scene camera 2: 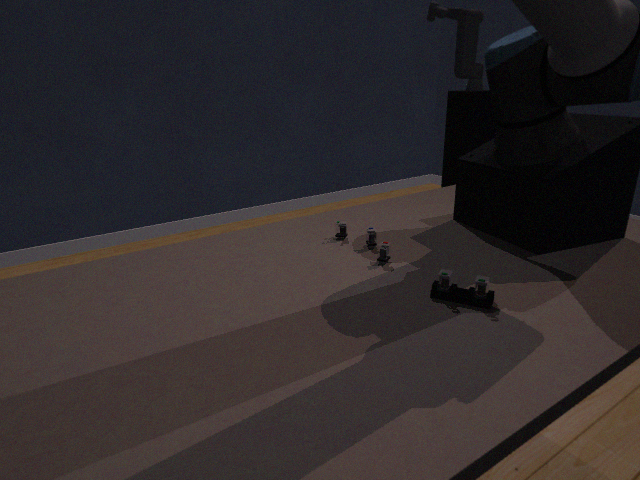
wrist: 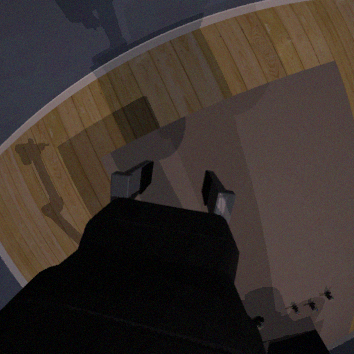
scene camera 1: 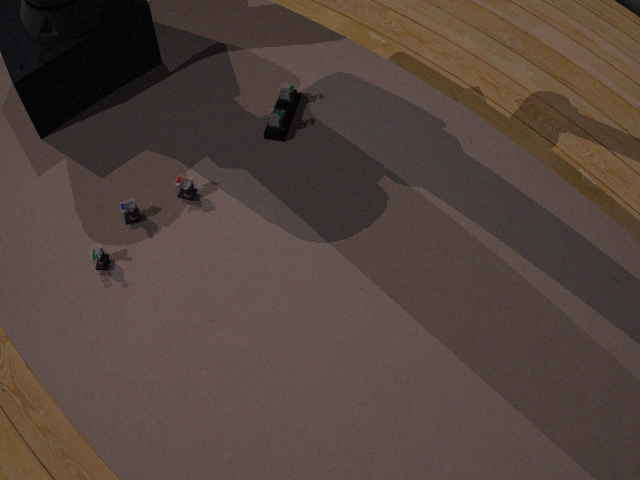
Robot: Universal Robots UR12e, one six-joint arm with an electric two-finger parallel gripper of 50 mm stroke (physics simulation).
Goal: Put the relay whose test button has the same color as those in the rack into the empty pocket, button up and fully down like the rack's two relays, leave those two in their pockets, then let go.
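Frame: origin at the arm's base, x left, y back, z up, level; centimetres.
Where they show: gripper, fingertip midpoint: (wrist: 177, 176); arm's base, origin of the base link: (scene camera 2: 535, 147) (scene camera 1: 65, 3).
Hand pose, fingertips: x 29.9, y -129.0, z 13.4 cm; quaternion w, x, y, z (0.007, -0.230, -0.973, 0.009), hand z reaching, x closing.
Each offset is from my fingertips to the top centre of the thing. Level surfaces: height alone.
The loose green-button relay @[dx -49.0, dy +85.1, dz -30.4 cm] (scene camera 1: 101, 260) (scene camera 2: 341, 230) (wrist: 328, 294) stands upright on the mat, farthest from the rack. The blue-button relay @[dx -40.3, dy +88.4, dz -30.4 cm] (scene camera 1: 132, 212) (scene camera 2: 371, 237) (wrist: 312, 304) and the red-button relay @[dx -30.6, dy +85.3, dz -30.4 cm] (scene camera 1: 187, 189) (scene camera 2: 383, 252) (wrist: 294, 308) also stand upright, the red one nearest the rack. The black rack @[dx -9.0, dy +87.2, dz -32.5 cm] (scene camera 1: 275, 135) (scene camera 2: 461, 296) holds two green-button relays, one @[dx -6.4, dy +89.0, dz -29.9 cm] (scene camera 1: 285, 93) (scene camera 2: 481, 287) and another @[dx -11.7, dy +85.4, dz -29.9 cm] (scene camera 1: 275, 119) (scene camera 2: 444, 280), in its end pockets; its middle pocket is empty. My gripper (wrist: 177, 176) is open and empty, high above the mat; its fingers do not show in the scene views.
The arm's dark pedestal (scene camera 1: 98, 77) (scene camera 2: 537, 201) stands behind the rack and relays. A grey arm shape (scene camera 2: 467, 46) on a dark block stands farther back. Wide arm shadows cross the mat @[dz -34.8 cm] (scene camera 1: 232, 335) (scene camera 2: 155, 310) and cover the rack area. Wooden floor (scene camera 1: 491, 51) borders the mat.
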